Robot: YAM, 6 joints.
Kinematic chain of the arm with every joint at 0, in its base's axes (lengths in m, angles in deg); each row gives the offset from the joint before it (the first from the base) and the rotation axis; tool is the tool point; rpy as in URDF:
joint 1: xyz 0 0 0.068 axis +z
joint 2: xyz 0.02 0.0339 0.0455 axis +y
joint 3: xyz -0.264 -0.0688 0 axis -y
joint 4: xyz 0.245 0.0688 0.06 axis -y
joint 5: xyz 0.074 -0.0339 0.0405 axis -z
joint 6: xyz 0.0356 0 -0.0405 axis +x
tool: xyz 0 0 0 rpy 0 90 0
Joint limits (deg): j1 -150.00..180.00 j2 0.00..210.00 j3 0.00..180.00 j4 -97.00..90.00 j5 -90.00..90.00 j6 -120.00..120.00
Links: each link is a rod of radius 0.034 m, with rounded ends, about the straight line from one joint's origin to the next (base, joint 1, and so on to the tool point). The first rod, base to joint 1, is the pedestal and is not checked.
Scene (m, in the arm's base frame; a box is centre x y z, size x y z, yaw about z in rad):
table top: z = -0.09
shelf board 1: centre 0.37 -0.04 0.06 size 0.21 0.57 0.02 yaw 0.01
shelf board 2: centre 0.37 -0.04 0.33 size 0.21 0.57 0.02 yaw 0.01
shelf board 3: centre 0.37 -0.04 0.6 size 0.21 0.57 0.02 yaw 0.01
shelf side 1: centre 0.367 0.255 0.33 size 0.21 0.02 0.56 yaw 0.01
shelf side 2: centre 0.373 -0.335 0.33 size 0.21 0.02 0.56 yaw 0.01
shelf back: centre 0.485 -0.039 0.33 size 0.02 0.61 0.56 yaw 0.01
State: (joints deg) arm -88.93 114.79 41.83 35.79 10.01 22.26
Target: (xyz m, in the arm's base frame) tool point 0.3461 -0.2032 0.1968
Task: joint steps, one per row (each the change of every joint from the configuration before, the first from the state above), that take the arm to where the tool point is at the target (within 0.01 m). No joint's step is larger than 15 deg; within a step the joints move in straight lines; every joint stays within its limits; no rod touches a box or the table.
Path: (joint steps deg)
1: 13.72 -12.39 -4.91 0.75 -0.66 0.00
2: 13.72 -12.39 -4.91 0.75 -0.65 0.00
3: 13.72 -12.39 -4.91 0.75 -0.66 0.00
4: 8.89 14.02 14.11 0.72 -1.64 0.00
5: 8.88 14.02 14.11 0.73 -1.65 0.00

